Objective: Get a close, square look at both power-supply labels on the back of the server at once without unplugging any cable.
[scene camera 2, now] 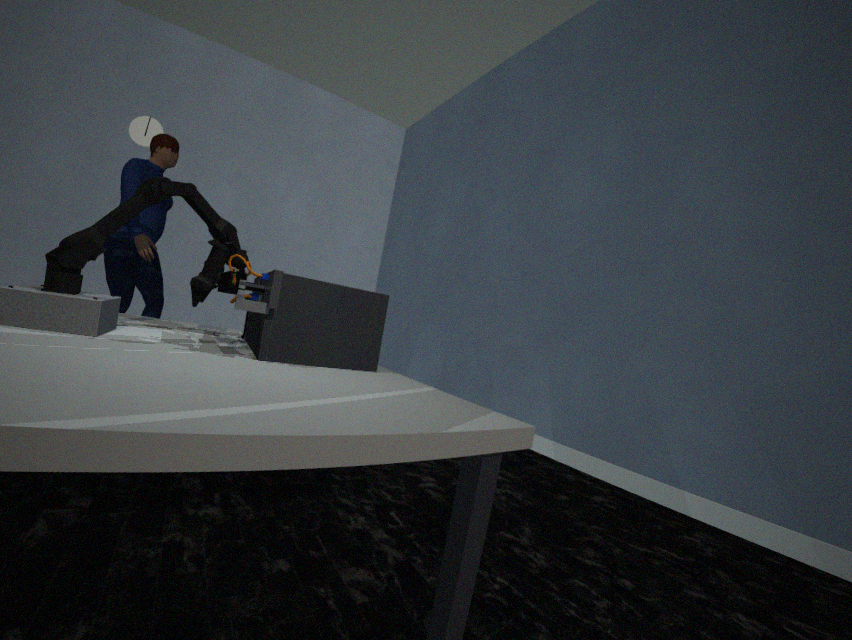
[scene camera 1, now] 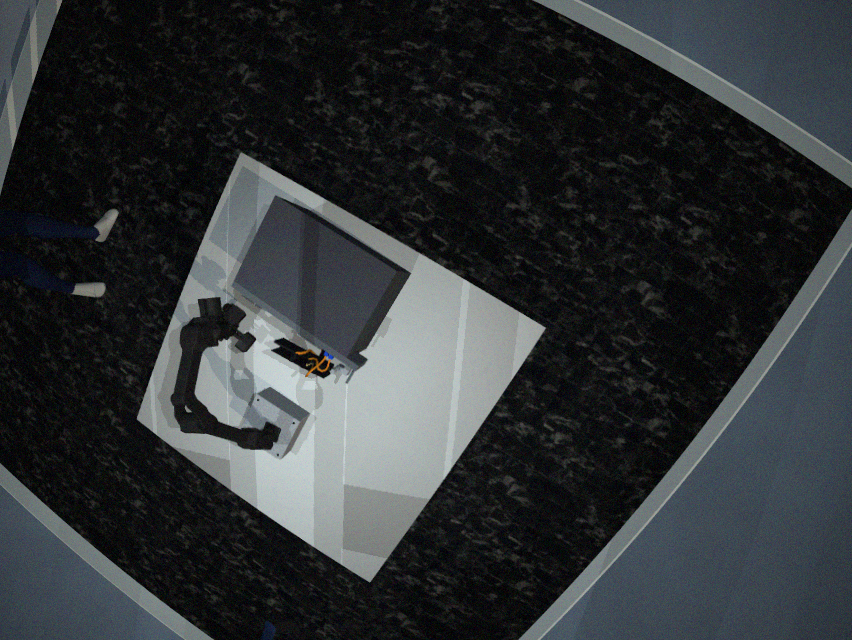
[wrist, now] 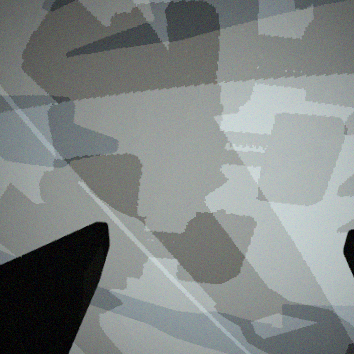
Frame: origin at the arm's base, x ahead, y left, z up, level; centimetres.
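Seen in the pictures: gripper, fingertip midpoint: (scene camera 2: 197, 304) (scene camera 1: 238, 327) (wrist: 228, 238); arm's base, link origin: (scene camera 2: 60, 291) (scene camera 1: 271, 432).
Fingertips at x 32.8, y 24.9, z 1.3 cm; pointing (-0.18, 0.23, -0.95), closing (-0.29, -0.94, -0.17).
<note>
Offsets run from my fingertips to a thing's top centre. "pt": to the spot under its first point. Level surfaces: height alone.
The server (scene camera 1: 316, 275) (scene camera 2: 327, 323) is a dark grey box on the white table @(dz -9.5 cm) (scene camera 1: 406, 385) (scene camera 2: 206, 396). Orange cables (scene camera 1: 318, 363) (scene camera 2: 239, 258) and blue connectors @(dx +11.4, dy -40.2, dz +11.4 cm) (scene camera 1: 328, 356) (scene camera 2: 265, 276) stand out from one end of its back. A black slatted strip @(pt dx +6.3, dy -26.5, dz +10.6 cm) (scene camera 1: 289, 349) lies beside them. My gripper (scene camera 1: 227, 323) (scene camera 2: 212, 292) (wrist: 228, 238) is open and empty, pointing down above the table near the other end of the back, apart from the cables. The wrist view shows table surface with shadows and reflections. Neither power-supply label can be made out in any view.
The arm's grey base block (scene camera 1: 269, 407) (scene camera 2: 58, 313) stands on the table behind the server. Pale bracket-like parts @(pt dx +7.3, dy -45.6, dz +3.6 cm) (scene camera 2: 251, 303) stick out near the connectors. A person in blue (scene camera 2: 146, 206) stands beyond the table; their shoes (scene camera 1: 104, 225) show from above.
</note>
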